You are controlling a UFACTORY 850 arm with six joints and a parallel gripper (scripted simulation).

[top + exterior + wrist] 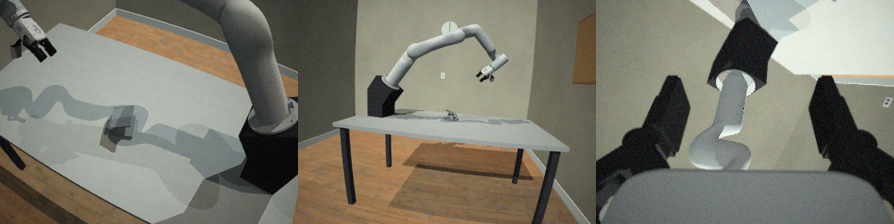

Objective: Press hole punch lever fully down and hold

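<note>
The hole punch lies 24 cm behind my hand, 4 cm to the right of it and 36 cm below it.
</note>
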